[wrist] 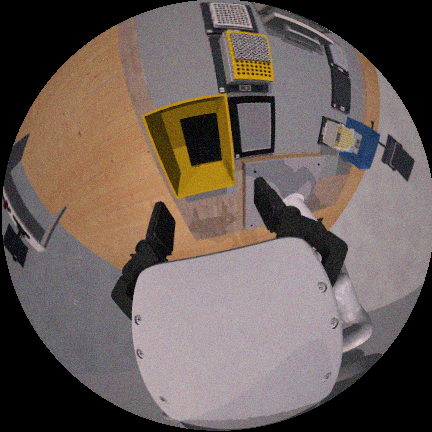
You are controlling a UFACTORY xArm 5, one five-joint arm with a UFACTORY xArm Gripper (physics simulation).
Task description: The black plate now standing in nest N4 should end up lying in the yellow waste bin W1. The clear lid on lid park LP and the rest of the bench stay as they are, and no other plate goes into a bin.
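Where they show: gripper, fingertip midpoint: (210, 200); arm's base, origin of the base link: (290, 203).
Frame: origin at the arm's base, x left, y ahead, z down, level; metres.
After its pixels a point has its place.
The black plate (201, 140) @[x 0.338, y 0.258, z 0.016 m] lies inside the yellow waste bin W1 (204, 181) @[x 0.344, y 0.180, z -0.054 m], within its walls. My gripper (210, 200) @[x 0.343, y 0.259, z -0.216 m] is open and empty, its two black fingers wide apart on the near side of the bin. A dark nest (341, 90) @[x -0.133, y 0.498, z 0.021 m] stands at the back right with no plate showing on it; its label is too small to read. A black square frame (272, 125) @[x 0.159, y 0.295, z 0.013 m] with a grey middle lies just right of the bin. I cannot tell whether it is the lid park with the clear lid.
A yellow-and-grey rack (253, 70) @[x 0.233, y 0.419, z -0.039 m] stands on nest N3 behind the bin, with a white plate (231, 16) farther back. At the right are a blue bin (367, 150) @[x -0.352, y 0.319, z -0.047 m] and a light plate with yellow wells (345, 137). A grey board (251, 200) @[x 0.188, y 0.047, z 0.001 m] lies by the right finger.
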